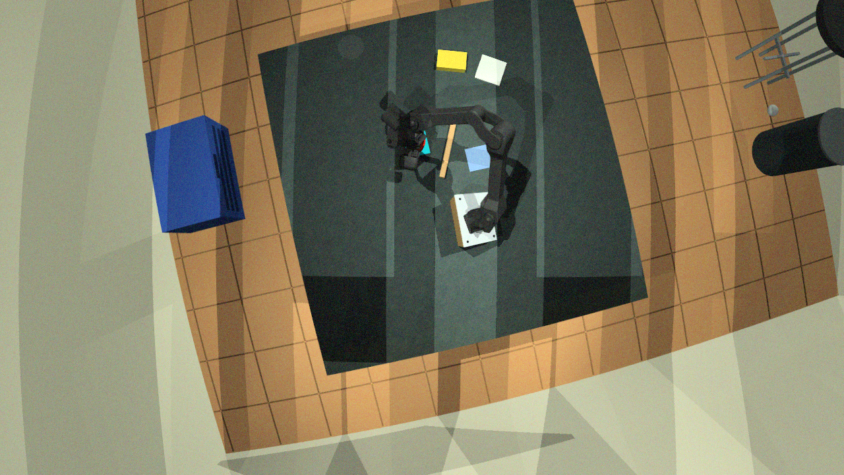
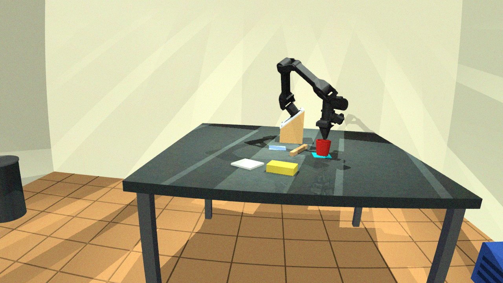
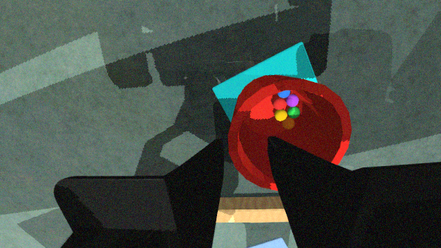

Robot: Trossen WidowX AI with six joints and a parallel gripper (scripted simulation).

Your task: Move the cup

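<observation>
Now: gripper tip 40 mm above the red cup, 20 mm to the left of it and 20 mm short of it. Round my gripper tip: pale blue pad: 220 mm to the right, 110 mm behind, 90 mm below; cyan pad: 90 mm below, 30 mm ahead, 20 mm to the right; wooden stick: 120 mm to the right, 80 mm below, 40 mm behind.
</observation>
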